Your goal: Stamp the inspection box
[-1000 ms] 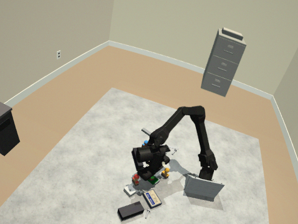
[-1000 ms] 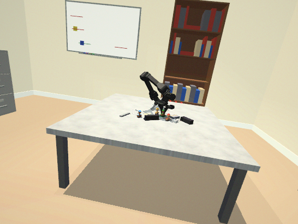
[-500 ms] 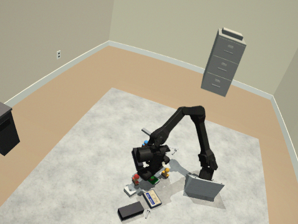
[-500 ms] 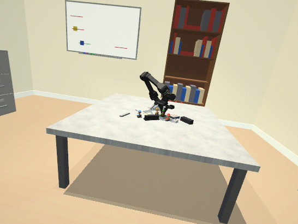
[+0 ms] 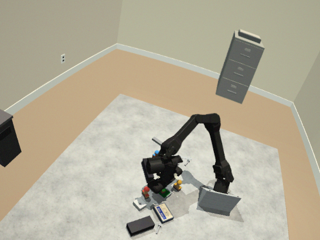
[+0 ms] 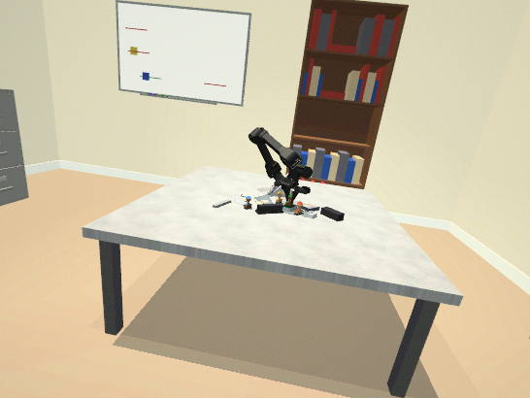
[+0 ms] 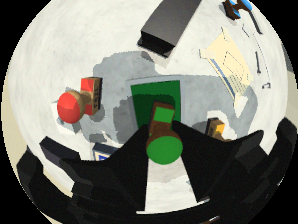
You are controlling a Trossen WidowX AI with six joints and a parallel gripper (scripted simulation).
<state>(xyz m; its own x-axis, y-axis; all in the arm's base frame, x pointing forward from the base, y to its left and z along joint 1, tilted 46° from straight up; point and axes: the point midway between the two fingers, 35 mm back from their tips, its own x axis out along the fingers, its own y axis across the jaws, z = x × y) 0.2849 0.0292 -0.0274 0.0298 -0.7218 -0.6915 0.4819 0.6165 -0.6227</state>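
Now: the green-knob stamp right at my gripper tip. The rest, counted from my gripper tip: green ink pad 3 cm below; yellow-knob stamp 7 cm behind, 5 cm to the right, 2 cm below; red-knob stamp 7 cm ahead, 5 cm to the left, 1 cm below.
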